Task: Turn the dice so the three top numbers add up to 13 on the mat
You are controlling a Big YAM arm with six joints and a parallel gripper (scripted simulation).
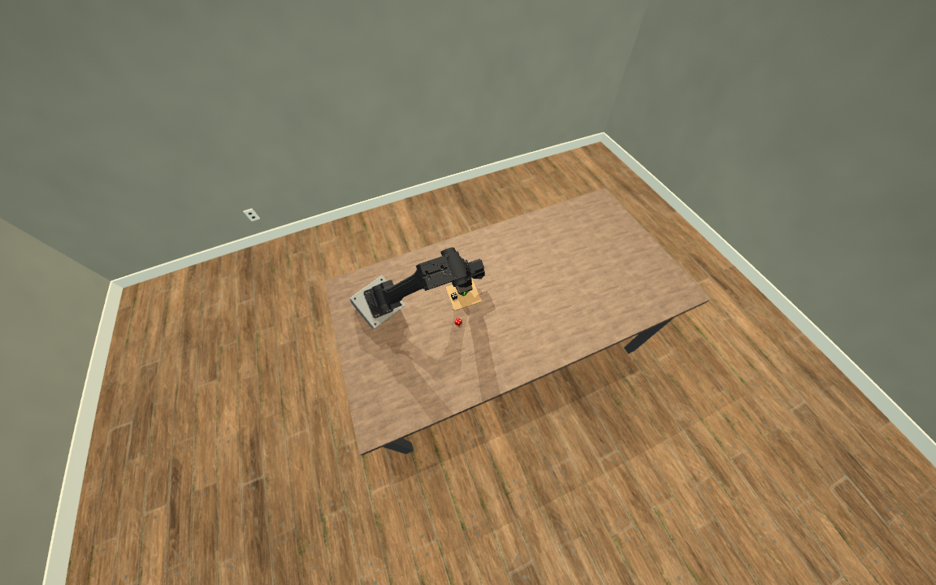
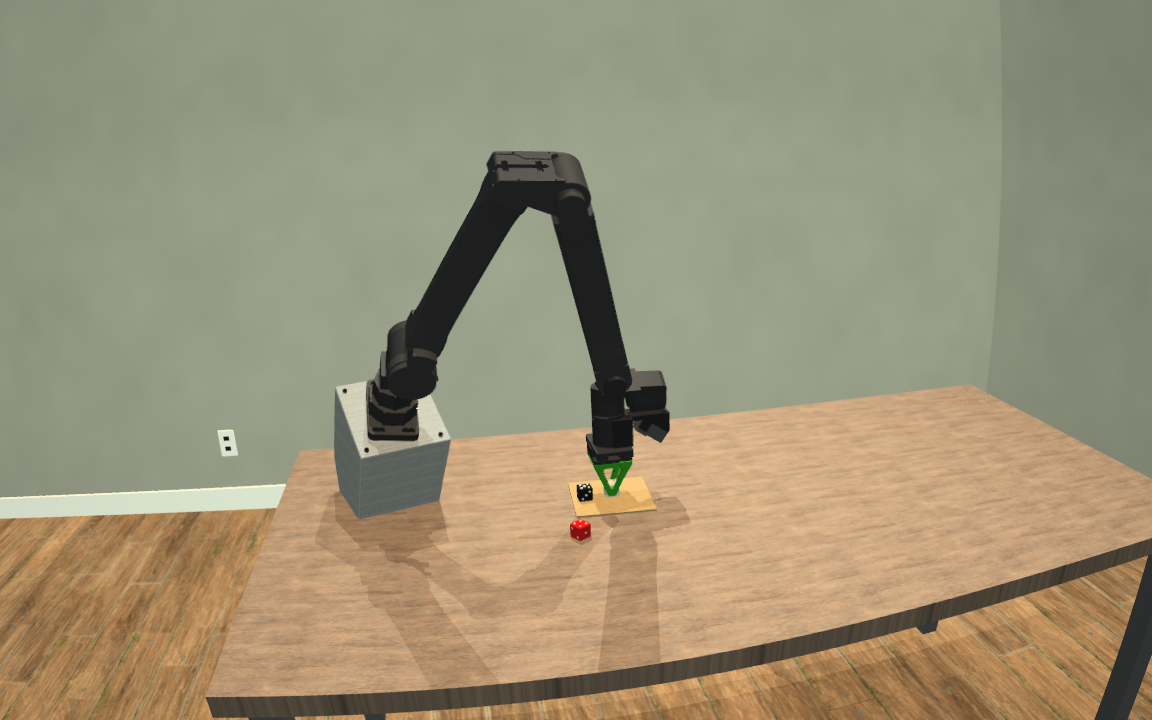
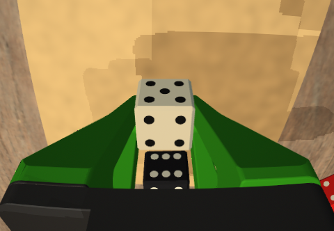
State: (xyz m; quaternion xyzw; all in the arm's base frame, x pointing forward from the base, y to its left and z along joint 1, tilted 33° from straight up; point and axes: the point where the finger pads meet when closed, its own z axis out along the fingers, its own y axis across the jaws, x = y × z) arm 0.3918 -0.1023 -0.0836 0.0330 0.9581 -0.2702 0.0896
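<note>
Now: hand right at the white die. From my hand the other things lie so: tan mat: 20 mm below; then black die: 50 mm behind; then red die: 100 mm behind, 120 mm to the right, 10 mm below.
</note>
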